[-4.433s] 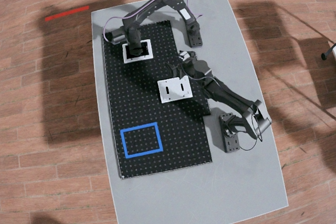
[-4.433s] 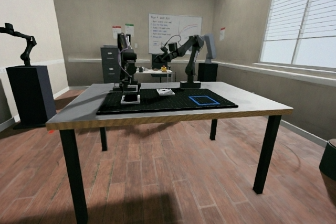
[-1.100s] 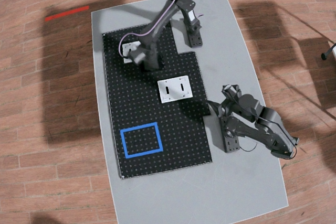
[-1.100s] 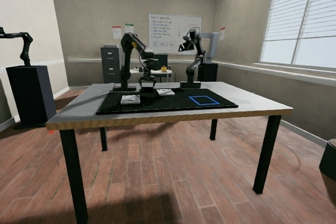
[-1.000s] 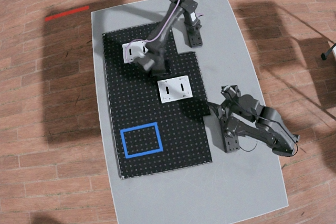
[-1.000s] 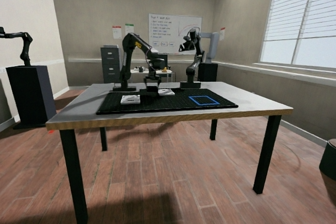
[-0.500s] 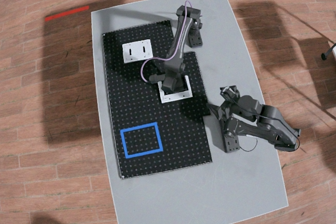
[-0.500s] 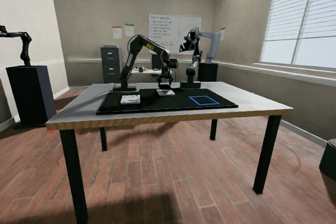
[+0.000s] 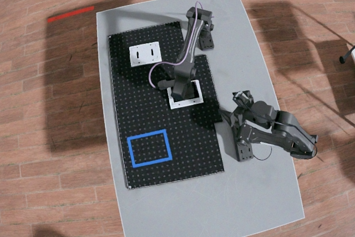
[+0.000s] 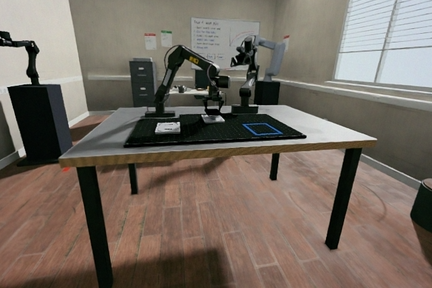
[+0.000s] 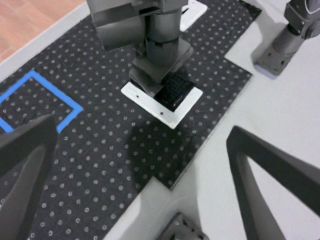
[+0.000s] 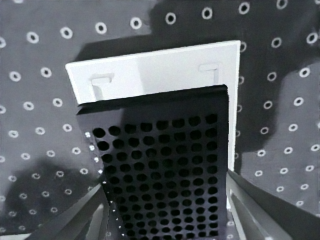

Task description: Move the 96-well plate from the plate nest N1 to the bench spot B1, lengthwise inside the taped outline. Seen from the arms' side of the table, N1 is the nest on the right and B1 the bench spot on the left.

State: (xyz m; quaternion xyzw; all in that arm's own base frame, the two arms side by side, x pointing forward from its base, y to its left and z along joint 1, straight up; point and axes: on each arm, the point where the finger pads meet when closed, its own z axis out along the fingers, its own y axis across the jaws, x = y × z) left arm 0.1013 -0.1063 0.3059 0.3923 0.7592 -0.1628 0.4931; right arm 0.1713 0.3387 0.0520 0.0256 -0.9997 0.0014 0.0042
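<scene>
The black 96-well plate is 290 mm below my left hand, 190 mm to the right of it and 120 mm ahead of it.
</scene>
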